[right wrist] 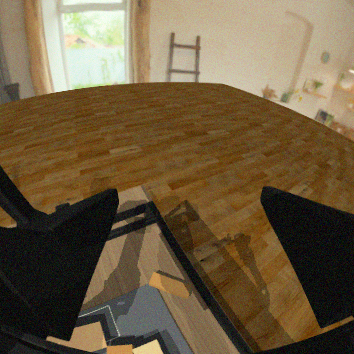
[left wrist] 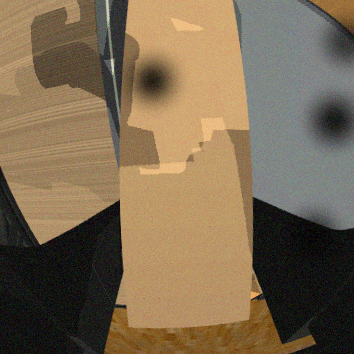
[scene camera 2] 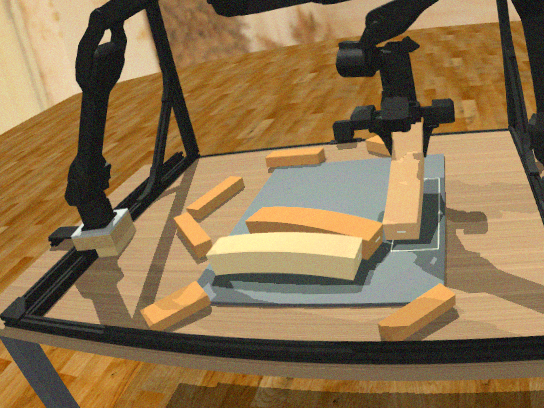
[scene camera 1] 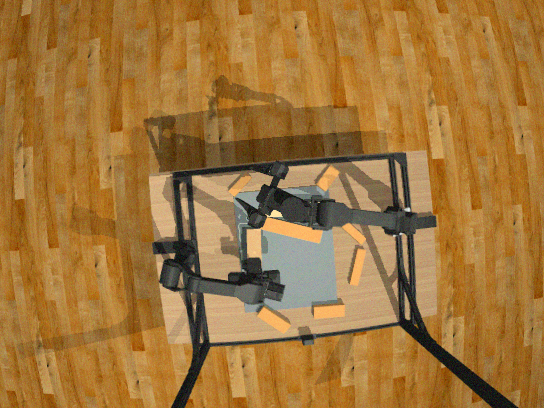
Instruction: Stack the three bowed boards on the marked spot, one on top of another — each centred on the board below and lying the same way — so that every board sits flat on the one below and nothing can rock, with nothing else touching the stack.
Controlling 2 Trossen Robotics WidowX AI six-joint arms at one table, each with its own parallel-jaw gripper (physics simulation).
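A white-outlined marked spot (scene camera 1: 299, 261) is the same spot as (scene camera 2: 318, 203).
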